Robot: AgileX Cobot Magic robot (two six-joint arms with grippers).
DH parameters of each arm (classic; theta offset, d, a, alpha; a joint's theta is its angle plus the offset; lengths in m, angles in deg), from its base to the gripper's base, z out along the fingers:
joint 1: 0 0.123 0 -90
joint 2: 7.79 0 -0.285 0
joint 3: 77.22 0 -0.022 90
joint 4: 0 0.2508 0 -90
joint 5: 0 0 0.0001 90
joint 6: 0 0.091 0 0
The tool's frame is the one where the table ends.
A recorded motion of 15 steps. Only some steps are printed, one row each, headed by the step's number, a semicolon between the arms.
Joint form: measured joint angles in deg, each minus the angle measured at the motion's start. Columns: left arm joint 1, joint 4, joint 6, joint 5, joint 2, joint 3; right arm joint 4, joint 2, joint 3, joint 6, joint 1, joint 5.
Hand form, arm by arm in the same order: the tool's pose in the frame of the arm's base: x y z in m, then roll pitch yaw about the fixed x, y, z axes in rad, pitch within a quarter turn. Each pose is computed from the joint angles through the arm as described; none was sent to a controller.
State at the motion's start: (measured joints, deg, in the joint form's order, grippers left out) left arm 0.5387 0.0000 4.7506 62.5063 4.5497 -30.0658; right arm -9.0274 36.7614 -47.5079 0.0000 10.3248 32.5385
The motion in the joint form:
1: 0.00 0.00 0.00 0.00 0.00 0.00; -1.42 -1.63 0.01 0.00 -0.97 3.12
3: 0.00 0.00 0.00 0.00 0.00 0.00; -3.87 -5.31 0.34 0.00 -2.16 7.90
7: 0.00 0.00 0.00 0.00 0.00 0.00; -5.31 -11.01 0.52 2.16 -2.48 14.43
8: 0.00 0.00 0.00 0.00 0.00 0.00; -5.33 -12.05 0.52 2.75 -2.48 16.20
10: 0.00 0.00 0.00 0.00 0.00 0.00; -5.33 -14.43 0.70 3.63 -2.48 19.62
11: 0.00 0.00 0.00 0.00 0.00 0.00; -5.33 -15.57 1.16 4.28 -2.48 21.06
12: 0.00 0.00 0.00 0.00 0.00 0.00; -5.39 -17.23 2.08 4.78 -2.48 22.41
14: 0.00 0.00 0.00 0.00 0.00 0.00; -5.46 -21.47 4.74 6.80 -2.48 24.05
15: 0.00 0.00 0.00 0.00 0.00 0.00; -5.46 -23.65 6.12 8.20 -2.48 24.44
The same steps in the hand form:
1: 0.0036 0.0000 0.2819 3.0098 1.0068 2.9954; 0.1103 0.0084 0.3851 -2.6252 1.2127 -2.5445
3: 0.0036 0.0000 0.2819 3.0098 1.0068 2.9954; 0.0921 -0.0001 0.3831 -2.5668 1.1766 -2.5409
7: 0.0036 0.0000 0.2819 3.0098 1.0068 2.9954; 0.0635 -0.0079 0.3806 -2.6298 1.1780 -2.6516
8: 0.0036 0.0000 0.2819 3.0098 1.0068 2.9954; 0.0580 -0.0092 0.3791 -2.6692 1.1727 -2.6984
10: 0.0036 0.0000 0.2819 3.0098 1.0068 2.9954; 0.0459 -0.0117 0.3753 -2.7321 1.1624 -2.7748
11: 0.0036 0.0000 0.2819 3.0098 1.0068 2.9954; 0.0409 -0.0127 0.3717 -2.7701 1.1552 -2.8192
12: 0.0036 0.0000 0.2819 3.0098 1.0068 2.9954; 0.0348 -0.0139 0.3663 -2.7976 1.1488 -2.8532
14: 0.0036 0.0000 0.2819 3.0098 1.0068 2.9954; 0.0217 -0.0162 0.3527 -2.8804 1.1594 -2.9493
15: 0.0036 0.0000 0.2819 3.0098 1.0068 2.9954; 0.0158 -0.0171 0.3460 -2.9378 1.1725 -3.0128

